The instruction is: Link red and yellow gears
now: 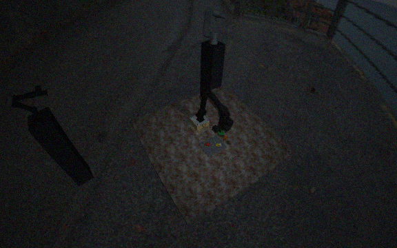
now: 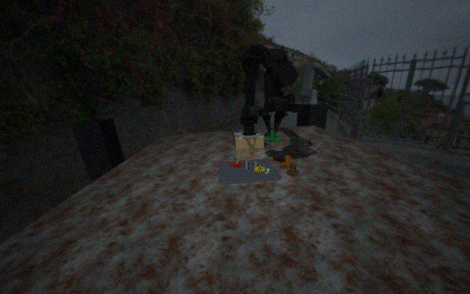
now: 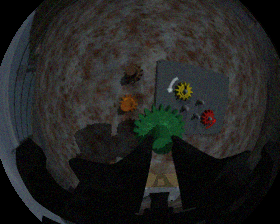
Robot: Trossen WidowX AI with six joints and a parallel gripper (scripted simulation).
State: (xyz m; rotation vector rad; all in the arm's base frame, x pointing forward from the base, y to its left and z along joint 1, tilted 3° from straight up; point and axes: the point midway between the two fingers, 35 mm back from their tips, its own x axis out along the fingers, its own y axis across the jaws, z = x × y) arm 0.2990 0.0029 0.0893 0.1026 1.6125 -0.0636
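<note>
The yellow gear is 120 mm below my gripper tip, 60 mm to the right of it and 40 mm ahead of it. The rest, counted from my gripper tip: orange gear 120 mm below, 60 mm to the left, 20 mm ahead; then white arrow 130 mm below, 50 mm ahead, 40 mm to the right; then green gear 10 mm below.
</note>
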